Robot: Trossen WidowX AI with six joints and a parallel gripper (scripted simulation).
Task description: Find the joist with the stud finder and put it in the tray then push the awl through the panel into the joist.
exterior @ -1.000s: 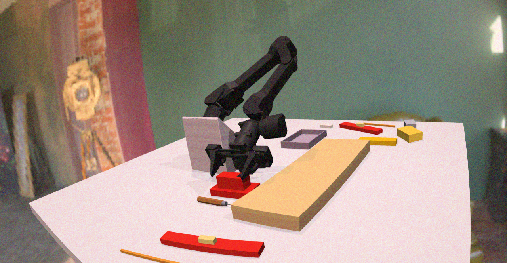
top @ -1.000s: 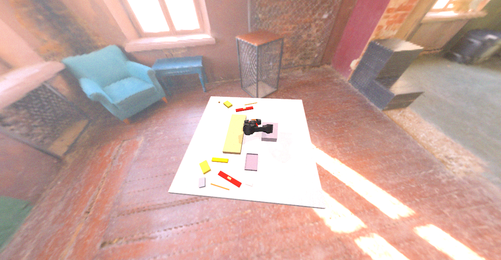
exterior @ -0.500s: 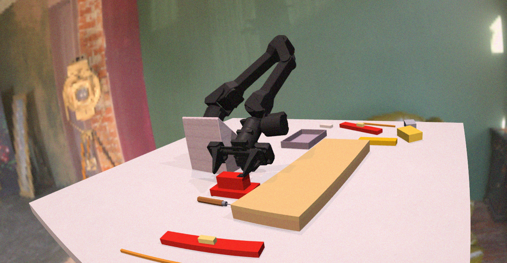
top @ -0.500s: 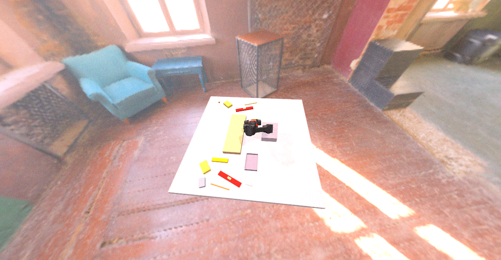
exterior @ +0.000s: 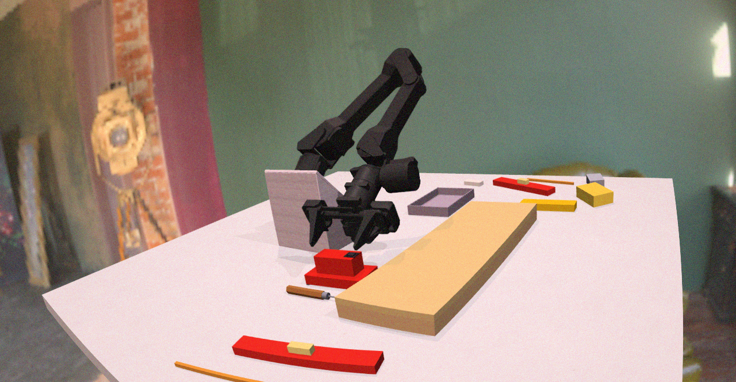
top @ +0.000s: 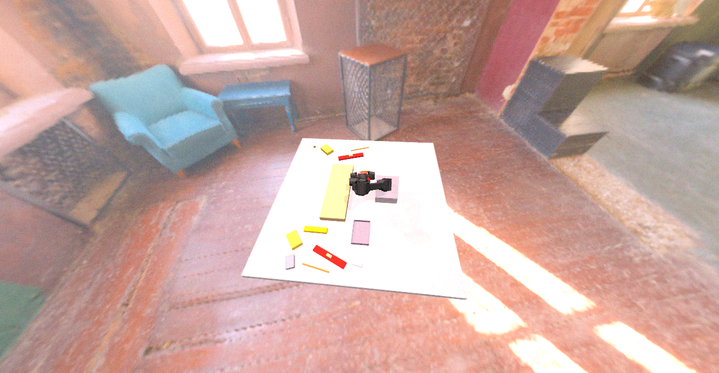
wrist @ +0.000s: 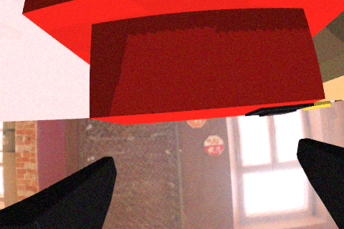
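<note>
Right now my gripper tip is 10 mm short of the red stud finder, 20 mm to the right of it and 30 mm above it. From my gripper tip the other things lie so: awl: 10 mm ahead, 70 mm to the right, 70 mm below; grey tray: 40 mm behind, 480 mm to the left, 60 mm below; square light: 30 mm ahead, 20 mm to the left, 20 mm below.
</note>
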